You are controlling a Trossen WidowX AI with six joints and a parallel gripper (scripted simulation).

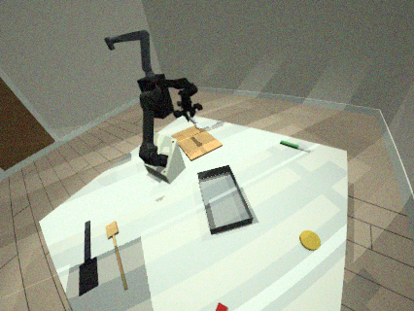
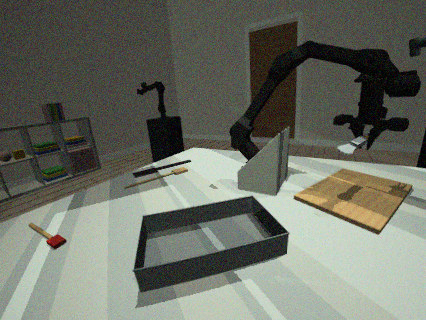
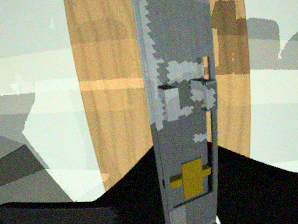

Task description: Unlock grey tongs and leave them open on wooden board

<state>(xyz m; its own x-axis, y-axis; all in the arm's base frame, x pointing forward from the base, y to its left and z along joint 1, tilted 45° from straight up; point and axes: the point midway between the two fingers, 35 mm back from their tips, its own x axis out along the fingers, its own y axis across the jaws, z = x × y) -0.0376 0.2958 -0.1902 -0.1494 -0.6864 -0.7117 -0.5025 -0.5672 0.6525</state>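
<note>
My gripper tip is now 15 cm above the wooden board and 1 cm short of it. The rest, counted from my gripper tip: black spatula: 87 cm to the right, 15 cm below; then grey roasting tin: 39 cm ahead, 36 cm to the right, 13 cm below; then yellow lock piece: 4 cm above.
</note>
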